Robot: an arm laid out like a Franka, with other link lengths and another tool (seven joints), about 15 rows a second.
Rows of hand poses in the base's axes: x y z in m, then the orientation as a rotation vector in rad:
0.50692 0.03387 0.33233 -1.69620 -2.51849 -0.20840
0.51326 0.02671 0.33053 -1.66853 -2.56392 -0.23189
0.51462 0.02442 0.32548 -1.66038 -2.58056 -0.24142
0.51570 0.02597 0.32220 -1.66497 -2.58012 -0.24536
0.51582 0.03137 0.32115 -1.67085 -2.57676 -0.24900
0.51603 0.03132 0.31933 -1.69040 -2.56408 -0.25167
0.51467 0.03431 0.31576 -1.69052 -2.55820 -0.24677
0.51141 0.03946 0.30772 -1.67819 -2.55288 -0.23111
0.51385 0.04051 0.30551 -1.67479 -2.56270 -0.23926
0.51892 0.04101 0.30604 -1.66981 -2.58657 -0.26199
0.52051 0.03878 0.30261 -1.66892 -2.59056 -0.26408
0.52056 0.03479 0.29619 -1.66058 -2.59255 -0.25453
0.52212 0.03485 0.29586 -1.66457 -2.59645 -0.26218
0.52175 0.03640 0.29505 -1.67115 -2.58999 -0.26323
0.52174 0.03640 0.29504 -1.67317 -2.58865 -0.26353
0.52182 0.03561 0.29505 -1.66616 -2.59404 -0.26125
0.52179 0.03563 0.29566 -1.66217 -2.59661 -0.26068
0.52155 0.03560 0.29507 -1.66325 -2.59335 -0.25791
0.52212 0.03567 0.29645 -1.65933 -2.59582 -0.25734
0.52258 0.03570 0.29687 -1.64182 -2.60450 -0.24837
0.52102 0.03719 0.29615 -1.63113 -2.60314 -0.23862
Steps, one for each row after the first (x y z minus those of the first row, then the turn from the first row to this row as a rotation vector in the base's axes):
0.00634 -0.00716 -0.00180 -0.00157 -0.03062 0.02902
0.00770 -0.00945 -0.00685 -0.00250 -0.04314 0.03833
0.00878 -0.00790 -0.01013 -0.00183 -0.04627 0.03540
0.00890 -0.00250 -0.01118 -0.00028 -0.04775 0.03086
0.00911 -0.00255 -0.01300 0.00093 -0.04768 0.01569
0.00775 0.00044 -0.01657 0.00141 -0.04156 0.01403
0.00449 0.00559 -0.02461 0.00037 -0.02636 0.02013
0.00693 0.00664 -0.02682 0.00064 -0.03533 0.02475
0.01200 0.00714 -0.02629 0.00150 -0.05973 0.03387
0.01359 0.00491 -0.02972 0.00081 -0.06306 0.03548
0.01364 0.00092 -0.03614 -0.00214 -0.05717 0.04125
0.01520 0.00098 -0.03647 -0.00166 -0.06469 0.03979
0.01483 0.00253 -0.03728 -0.00005 -0.06316 0.03406
0.01482 0.00253 -0.03729 0.00011 -0.06313 0.03249
0.01490 0.00174 -0.03728 -0.00142 -0.06322 0.03821
0.01487 0.00176 -0.03667 -0.00169 -0.06324 0.04128
0.01463 0.00173 -0.03726 -0.00176 -0.06020 0.03981
0.01520 0.00180 -0.03588 -0.00200 -0.06018 0.04282
0.01566 0.00183 -0.03546 -0.00511 -0.05579 0.05583
0.01410 0.00332 -0.03618 -0.00579 -0.04666 0.06202

